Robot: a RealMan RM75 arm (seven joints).
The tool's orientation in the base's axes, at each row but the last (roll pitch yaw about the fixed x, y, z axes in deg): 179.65 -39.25 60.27; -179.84 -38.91 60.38; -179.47 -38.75 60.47; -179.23 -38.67 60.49; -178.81 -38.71 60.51; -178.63 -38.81 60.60; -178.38 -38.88 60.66; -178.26 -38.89 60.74; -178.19 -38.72 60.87; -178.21 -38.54 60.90; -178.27 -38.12 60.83; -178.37 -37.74 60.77
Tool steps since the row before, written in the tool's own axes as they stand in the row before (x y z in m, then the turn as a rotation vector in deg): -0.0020 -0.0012 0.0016 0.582 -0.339 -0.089; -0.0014 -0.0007 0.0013 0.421 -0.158 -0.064; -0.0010 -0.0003 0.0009 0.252 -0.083 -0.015; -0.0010 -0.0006 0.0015 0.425 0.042 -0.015; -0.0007 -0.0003 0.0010 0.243 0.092 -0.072; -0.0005 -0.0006 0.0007 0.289 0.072 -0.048; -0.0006 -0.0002 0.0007 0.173 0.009 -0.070; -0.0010 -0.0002 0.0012 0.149 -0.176 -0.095; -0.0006 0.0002 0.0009 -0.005 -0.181 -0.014; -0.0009 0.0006 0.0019 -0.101 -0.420 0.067; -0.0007 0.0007 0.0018 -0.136 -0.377 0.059; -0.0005 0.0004 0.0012 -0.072 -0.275 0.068
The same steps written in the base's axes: -0.0013 0.0001 -0.0025 -0.099 0.512 0.436; -0.0007 0.0001 -0.0019 0.005 0.328 0.315; -0.0004 0.0000 -0.0013 0.020 0.203 0.170; -0.0005 0.0004 -0.0018 0.196 0.260 0.277; -0.0002 0.0002 -0.0012 0.153 0.081 0.207; -0.0005 0.0003 -0.0008 0.160 0.135 0.217; -0.0002 0.0001 -0.0009 0.054 0.074 0.163; -0.0002 0.0001 -0.0016 -0.125 0.131 0.172; 0.0002 0.0000 -0.0011 -0.166 0.074 0.012; 0.0007 0.0002 -0.0021 -0.391 0.165 -0.105; 0.0008 0.0002 -0.0019 -0.368 0.117 -0.121; 0.0005 0.0001 -0.0013 -0.251 0.118 -0.092
